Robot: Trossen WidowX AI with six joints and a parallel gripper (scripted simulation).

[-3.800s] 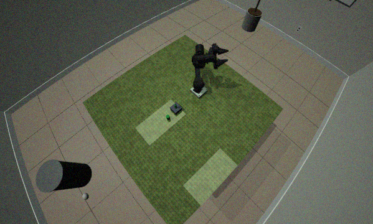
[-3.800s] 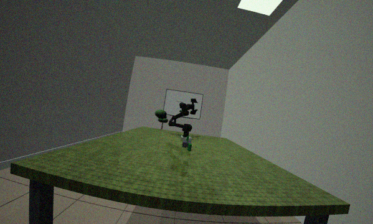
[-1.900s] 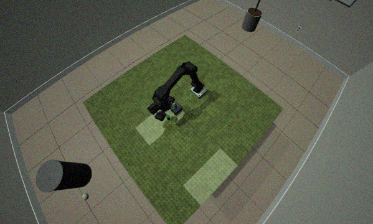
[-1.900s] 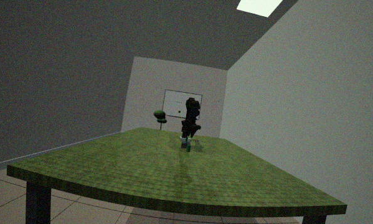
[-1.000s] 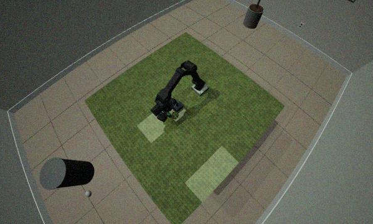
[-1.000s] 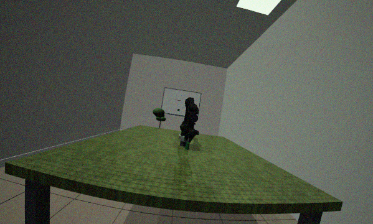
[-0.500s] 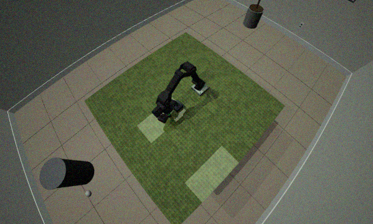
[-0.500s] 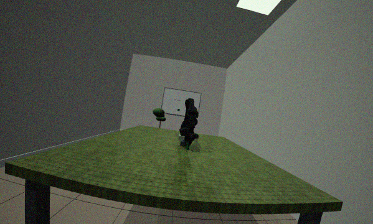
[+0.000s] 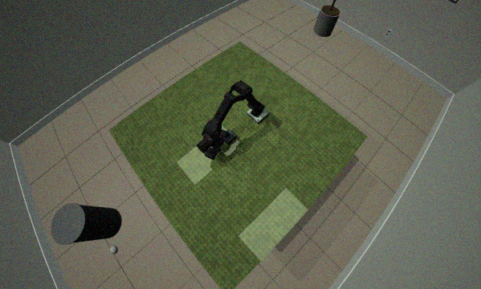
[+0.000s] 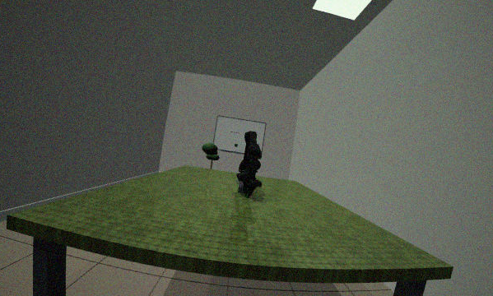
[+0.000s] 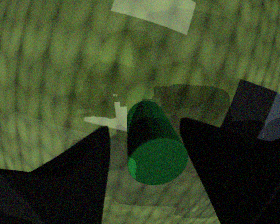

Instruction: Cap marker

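Now: gripper tip 100 mm past the block. The rest, counted from my gripper tip: green cap (10 mm above).
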